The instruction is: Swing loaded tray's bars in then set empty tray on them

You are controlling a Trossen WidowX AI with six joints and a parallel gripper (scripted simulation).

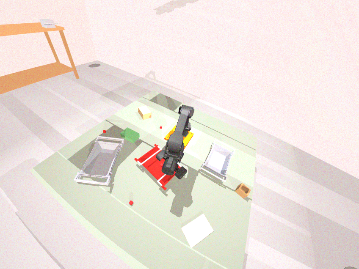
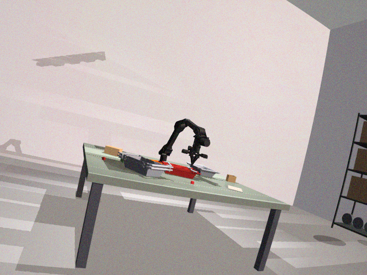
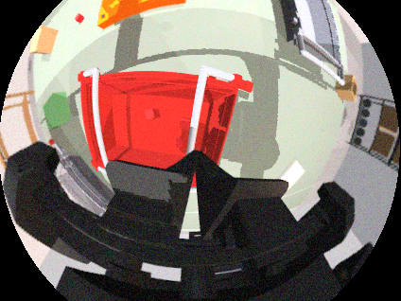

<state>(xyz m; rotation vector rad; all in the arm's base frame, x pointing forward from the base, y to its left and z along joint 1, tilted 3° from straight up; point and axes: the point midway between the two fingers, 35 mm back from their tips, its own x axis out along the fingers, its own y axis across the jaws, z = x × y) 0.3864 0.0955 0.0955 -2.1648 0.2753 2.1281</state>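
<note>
Right now my gripper tip is 30 cm past the grey tray, 25 cm to the right of it and 4 cm above it. Round my gripper tip: white sheet: 17 cm ahead, 30 cm to the left, 9 cm below; green block: 11 cm behind, 42 cm to the right, 7 cm below; red block: 4 cm behind, 8 cm to the right, 8 cm below.
</note>
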